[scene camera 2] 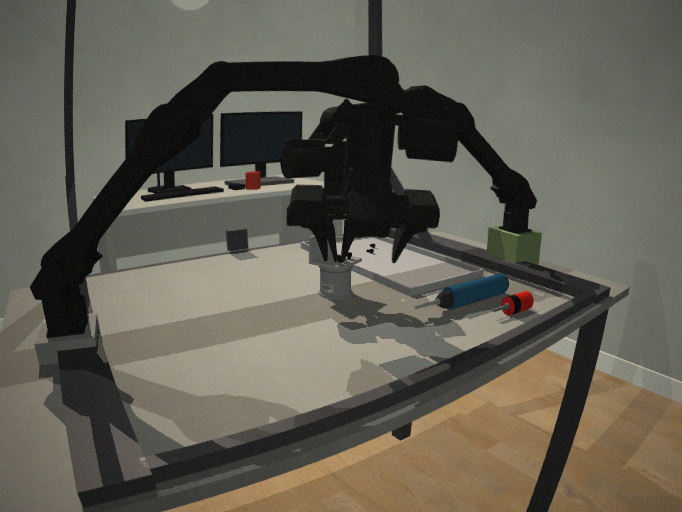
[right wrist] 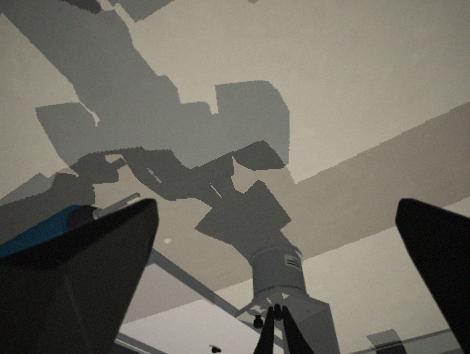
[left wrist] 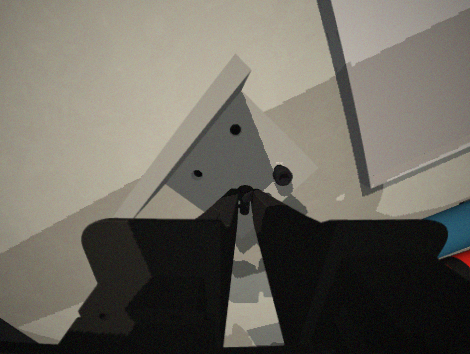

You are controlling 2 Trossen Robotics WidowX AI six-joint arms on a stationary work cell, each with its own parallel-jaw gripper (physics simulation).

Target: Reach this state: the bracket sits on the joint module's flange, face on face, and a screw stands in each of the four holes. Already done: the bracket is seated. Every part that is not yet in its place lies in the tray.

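Places are measured from the left arm's base along level axes (x ahead, y left, z up), in centimetres.
Where they show: left gripper, fingertip midpoint: [scene camera 2: 339, 261] [right wrist: 277, 307] [left wrist: 244, 195]; right gripper, fingertip midpoint: [scene camera 2: 359, 260] [right wrist: 276, 210]; left arm's base, origin of the base link: [scene camera 2: 515, 229]; right arm's base, origin of the base link: [scene camera 2: 67, 327].
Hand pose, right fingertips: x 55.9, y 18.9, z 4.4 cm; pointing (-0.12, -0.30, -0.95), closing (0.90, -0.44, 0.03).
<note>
Each offset is from my right fingertips to the top centre of the thing. "*": to the spot under its first point.
The grey bracket [scene camera 2: 320, 252] [left wrist: 220, 150] [right wrist: 320, 320] sits on the joint module @(dx -7.7, dy -21.3, dz -6.4 cm) [scene camera 2: 334, 282] [right wrist: 277, 277]. One screw @(dx -10.1, dy -20.5, dz -5.0 cm) [left wrist: 282, 175] [right wrist: 258, 321] stands at its right corner in the left wrist view. Two holes, an upper one [left wrist: 235, 129] and a left one [left wrist: 197, 173], are empty. My left gripper [scene camera 2: 339, 259] [left wrist: 244, 195] [right wrist: 277, 307] is shut on a second screw @(dx -7.5, dy -19.6, dz -5.1 cm) [left wrist: 244, 206], low over the bracket's near corner; the fingers hide the hole there. My right gripper [scene camera 2: 360, 260] [right wrist: 276, 210] is wide open and empty. Loose screws [scene camera 2: 372, 245] [right wrist: 215, 349] lie in the tray @(dx -28.4, dy -35.1, dz -11.2 cm) [scene camera 2: 407, 289] [left wrist: 345, 100].
A blue screwdriver @(* dx -26.5, dy -2.8, dz -9.8 cm) [scene camera 2: 476, 290] [left wrist: 455, 228] [right wrist: 40, 231] and a red one @(dx -29.4, dy +3.8, dz -9.4 cm) [scene camera 2: 517, 303] [left wrist: 462, 261] lie at the right in the scene view. Both grippers are close together over the module. The bracket's upright wall rises beside the empty holes.
</note>
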